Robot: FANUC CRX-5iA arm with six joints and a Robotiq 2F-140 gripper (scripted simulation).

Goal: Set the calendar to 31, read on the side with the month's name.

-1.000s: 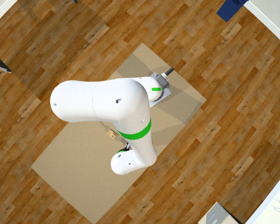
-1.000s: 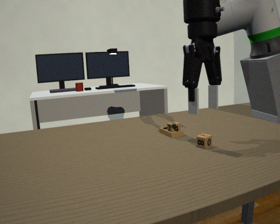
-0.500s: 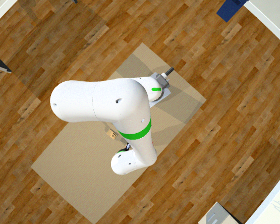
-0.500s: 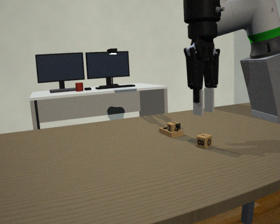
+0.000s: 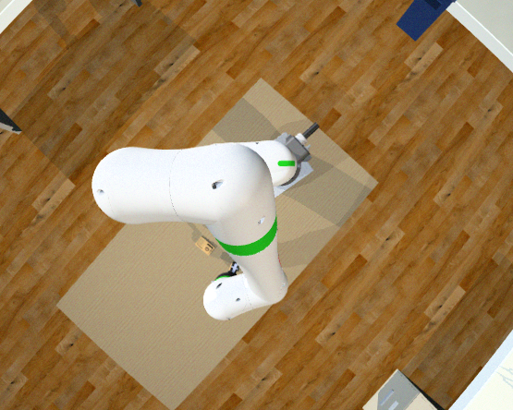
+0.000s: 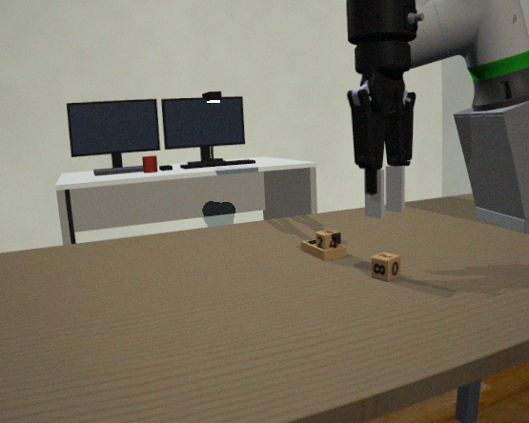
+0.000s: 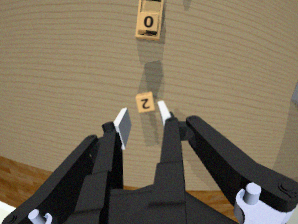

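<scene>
Now: hand 11 cm above the wooden number cube. From my hand the other things lie so: small wooden tray (16 cm to the right, 12 cm below, 3 cm ahead).
</scene>
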